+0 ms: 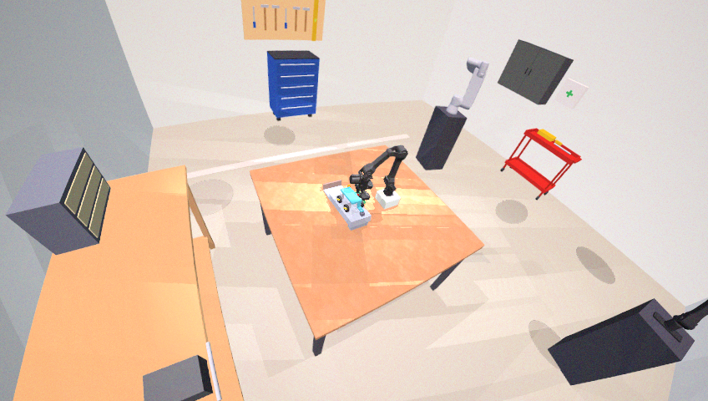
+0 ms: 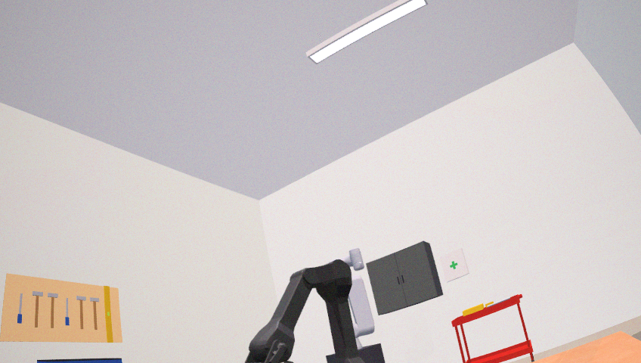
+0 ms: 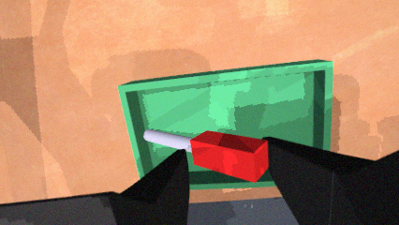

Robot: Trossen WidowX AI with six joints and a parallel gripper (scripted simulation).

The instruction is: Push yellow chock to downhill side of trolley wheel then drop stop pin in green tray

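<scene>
Right now the red-headed stop pin is 10 mm to the right of my gripper tip and 10 mm below it. From my gripper tip the other things lie so: green tray 50 mm below; then yellow chock 70 mm ahead, 40 mm above; then grey ramp 110 mm to the left, 100 mm ahead, 10 mm above.
</scene>
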